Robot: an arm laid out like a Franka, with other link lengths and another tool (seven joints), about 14 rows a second.
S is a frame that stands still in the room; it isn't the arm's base.
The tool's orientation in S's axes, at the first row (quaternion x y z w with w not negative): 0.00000 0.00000 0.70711 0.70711
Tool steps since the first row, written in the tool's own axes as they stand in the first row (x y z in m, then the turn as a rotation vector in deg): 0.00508 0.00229 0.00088 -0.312 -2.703 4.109; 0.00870 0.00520 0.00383 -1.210 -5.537 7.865; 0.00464 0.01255 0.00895 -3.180 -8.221 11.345; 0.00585 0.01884 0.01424 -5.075 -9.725 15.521; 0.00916 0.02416 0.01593 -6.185 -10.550 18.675; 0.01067 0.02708 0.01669 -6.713 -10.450 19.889; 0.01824 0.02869 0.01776 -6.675 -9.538 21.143; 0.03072 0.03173 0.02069 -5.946 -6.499 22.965; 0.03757 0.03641 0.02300 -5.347 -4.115 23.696; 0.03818 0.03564 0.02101 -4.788 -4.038 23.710; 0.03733 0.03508 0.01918 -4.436 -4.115 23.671; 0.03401 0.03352 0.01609 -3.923 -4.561 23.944
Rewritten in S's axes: -0.00229 0.00508 0.00088 2.703 -0.312 4.109; -0.00520 0.00870 0.00383 5.537 -1.210 7.865; -0.01255 0.00464 0.00895 8.221 -3.180 11.345; -0.01884 0.00585 0.01424 9.725 -5.075 15.521; -0.02416 0.00916 0.01593 10.550 -6.185 18.675; -0.02708 0.01067 0.01669 10.450 -6.713 19.889; -0.02869 0.01824 0.01776 9.538 -6.675 21.143; -0.03173 0.03072 0.02069 6.499 -5.946 22.965; -0.03641 0.03757 0.02300 4.115 -5.347 23.696; -0.03564 0.03818 0.02101 4.038 -4.788 23.710; -0.03508 0.03733 0.01918 4.115 -4.436 23.671; -0.03352 0.03401 0.01609 4.561 -3.923 23.944
